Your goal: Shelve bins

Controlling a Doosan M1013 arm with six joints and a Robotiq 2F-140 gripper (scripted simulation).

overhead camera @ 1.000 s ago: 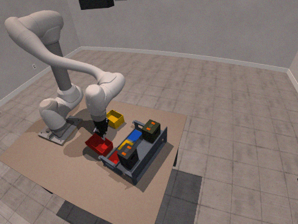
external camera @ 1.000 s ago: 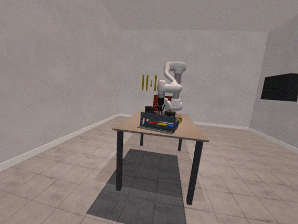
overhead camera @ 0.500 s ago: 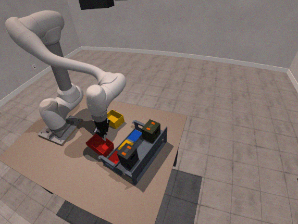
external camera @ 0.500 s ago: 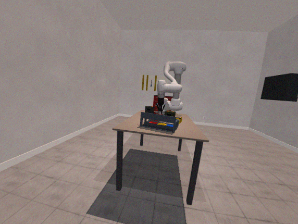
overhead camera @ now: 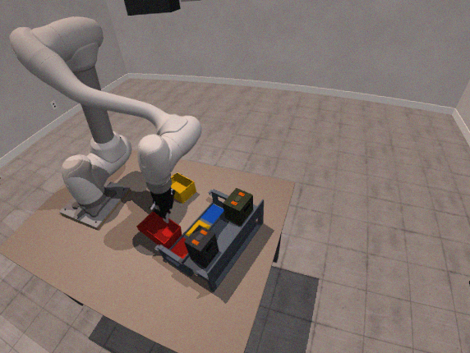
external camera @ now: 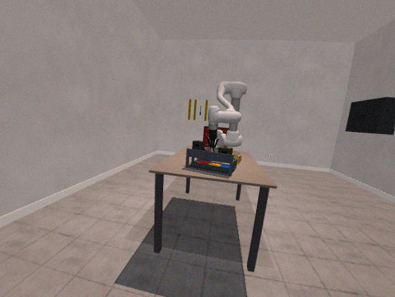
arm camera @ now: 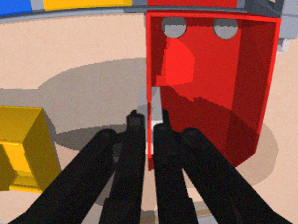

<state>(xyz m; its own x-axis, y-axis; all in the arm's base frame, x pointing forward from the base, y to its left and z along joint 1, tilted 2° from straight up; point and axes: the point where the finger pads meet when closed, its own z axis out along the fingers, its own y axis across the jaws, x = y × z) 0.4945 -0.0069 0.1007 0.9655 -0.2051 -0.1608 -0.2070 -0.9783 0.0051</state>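
Now: the red bin 5 cm to the right of my hand, 4 cm below it and 2 cm behind it. Also, from my hand: yellow bin (24 cm to the left, 10 cm behind, 7 cm below); grey shelf (27 cm ahead, 1 cm to the left, 1 cm below).
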